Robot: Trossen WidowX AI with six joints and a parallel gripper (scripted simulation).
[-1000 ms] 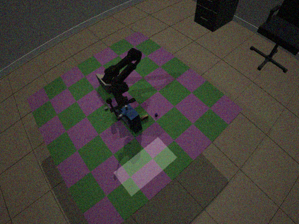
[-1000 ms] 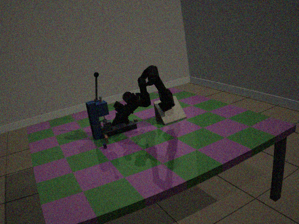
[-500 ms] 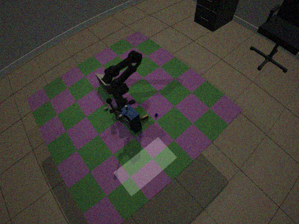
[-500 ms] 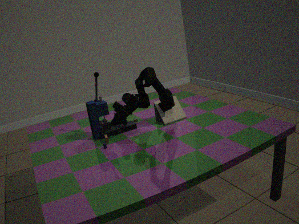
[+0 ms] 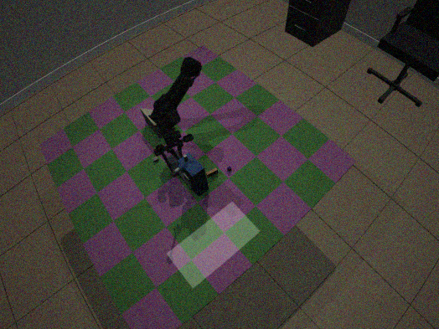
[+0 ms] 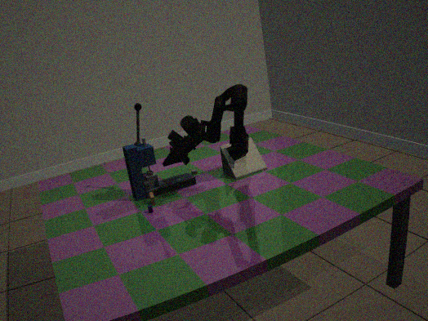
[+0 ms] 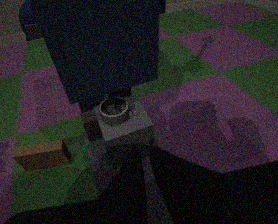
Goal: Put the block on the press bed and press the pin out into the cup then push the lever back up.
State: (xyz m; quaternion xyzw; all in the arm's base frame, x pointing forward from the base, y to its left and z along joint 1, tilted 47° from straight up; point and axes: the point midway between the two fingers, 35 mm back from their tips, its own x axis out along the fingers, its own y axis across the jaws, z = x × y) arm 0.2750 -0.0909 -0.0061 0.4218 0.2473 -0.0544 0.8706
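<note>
Right now my gripper tip is 16 cm below the thin lever, 7 cm to the left of it and 5 cm short of it. From my gripper tip the other things lie so: small purple piece (16 cm to the left, 15 cm ahead, 9 cm below); small tan piece (11 cm ahead, 9 cm below, 8 cm to the left).
</note>
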